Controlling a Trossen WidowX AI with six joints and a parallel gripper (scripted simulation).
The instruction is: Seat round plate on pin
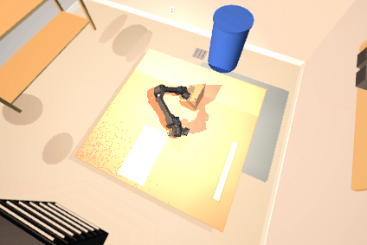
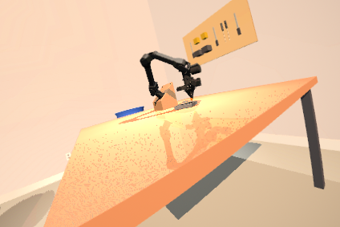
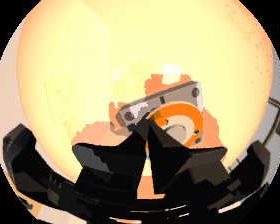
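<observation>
The grey square base lies 5 cm to the right of my gripper tip, 2 cm below it and 2 cm behind it.
</observation>
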